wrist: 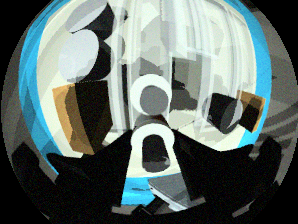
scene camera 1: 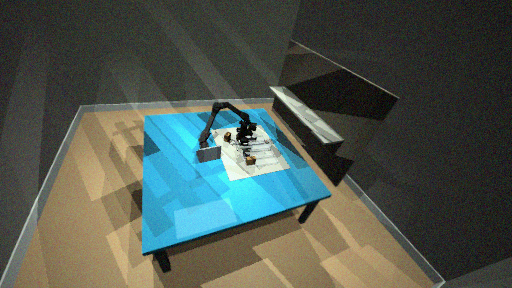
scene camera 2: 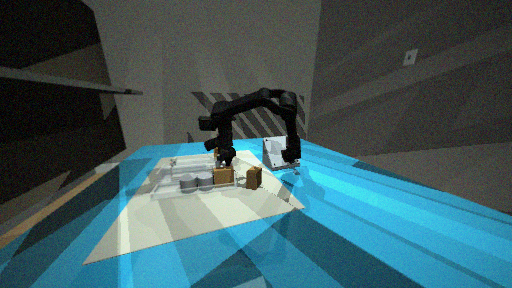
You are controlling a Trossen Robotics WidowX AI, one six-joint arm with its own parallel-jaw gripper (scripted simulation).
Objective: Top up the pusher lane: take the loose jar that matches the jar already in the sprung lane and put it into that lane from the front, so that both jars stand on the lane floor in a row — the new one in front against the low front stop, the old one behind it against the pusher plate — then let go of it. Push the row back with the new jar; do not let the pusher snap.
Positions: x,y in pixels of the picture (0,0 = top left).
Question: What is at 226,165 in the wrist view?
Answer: My gripper.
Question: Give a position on a brown box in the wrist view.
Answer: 252,105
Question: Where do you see a brown box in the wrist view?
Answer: At 83,109
